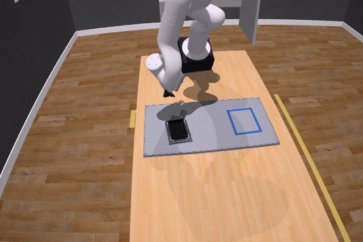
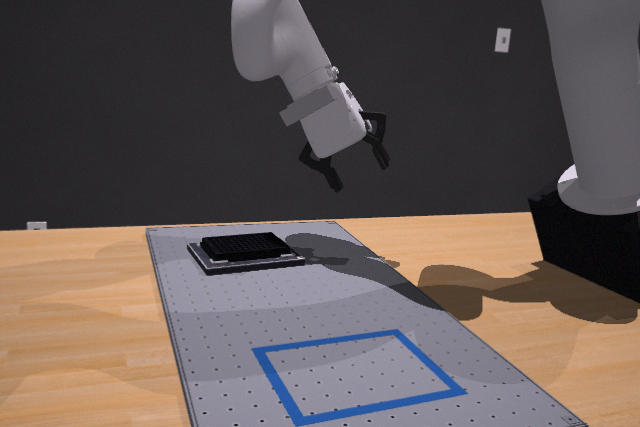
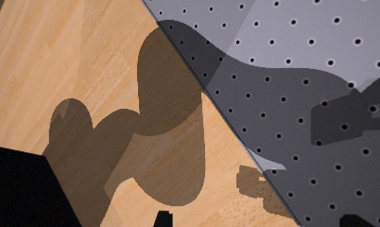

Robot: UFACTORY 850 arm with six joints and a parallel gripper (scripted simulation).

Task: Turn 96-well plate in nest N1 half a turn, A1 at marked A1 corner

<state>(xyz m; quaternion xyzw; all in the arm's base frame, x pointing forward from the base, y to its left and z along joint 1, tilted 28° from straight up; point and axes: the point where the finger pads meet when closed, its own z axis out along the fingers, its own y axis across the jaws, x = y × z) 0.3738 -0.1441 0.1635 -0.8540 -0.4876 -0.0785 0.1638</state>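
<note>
Now: the black 96-well plate 19 cm ahead of my hand, 1 cm to the left of it and 12 cm below it. The rest, counted from my hand: plate nest N1: 19 cm ahead, 1 cm to the left, 14 cm below.
</note>
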